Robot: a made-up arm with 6 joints.
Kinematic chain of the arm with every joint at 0, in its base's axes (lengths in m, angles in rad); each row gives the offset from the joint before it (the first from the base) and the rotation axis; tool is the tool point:
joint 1: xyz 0 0 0.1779 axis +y
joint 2: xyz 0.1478 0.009 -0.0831 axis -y
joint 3: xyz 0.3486 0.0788 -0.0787 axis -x
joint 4: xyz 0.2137 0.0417 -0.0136 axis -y
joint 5: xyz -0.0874 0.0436 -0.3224 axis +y
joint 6: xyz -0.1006 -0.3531 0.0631 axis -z
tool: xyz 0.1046 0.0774 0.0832
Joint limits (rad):
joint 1: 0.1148..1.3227
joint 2: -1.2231..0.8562
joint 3: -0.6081..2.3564
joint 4: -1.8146..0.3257
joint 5: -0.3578..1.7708
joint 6: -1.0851..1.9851
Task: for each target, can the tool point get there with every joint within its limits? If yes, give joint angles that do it. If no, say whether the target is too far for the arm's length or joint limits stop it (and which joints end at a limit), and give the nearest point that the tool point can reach.
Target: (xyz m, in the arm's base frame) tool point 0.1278 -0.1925 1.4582
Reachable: no: joint limits stop it (at a limit: joint 1, joint 2, joint 5) | nearest point 0.3984 -0.0320 0.8497 | short by 0.685 m
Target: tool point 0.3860 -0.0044 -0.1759
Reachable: yes | joints 1.0550 0.1120 2.0077 -0.9566 1.0181 0.2343
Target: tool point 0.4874 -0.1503 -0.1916
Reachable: yes | joints 0.7048 0.6436 0.2818 -0.5974 0.4541 0.0844
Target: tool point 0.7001 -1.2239 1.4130
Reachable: no: too far | nearest point 0.5761 -0.3395 0.6751 | short by 1.158 m
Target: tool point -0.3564 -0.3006 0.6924
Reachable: no: joint limits stop it (at a limit: joint 1, joint 2, joint 3, joint 5) | nearest point -0.4739 -0.1146 0.2186 | short by 0.522 m
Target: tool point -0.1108 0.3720 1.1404
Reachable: no: joint limits stop it (at a limit: joint 1, joint 2, joint 3, joint 5) | nearest point 0.2554 0.1401 0.7575 | short by 0.578 m
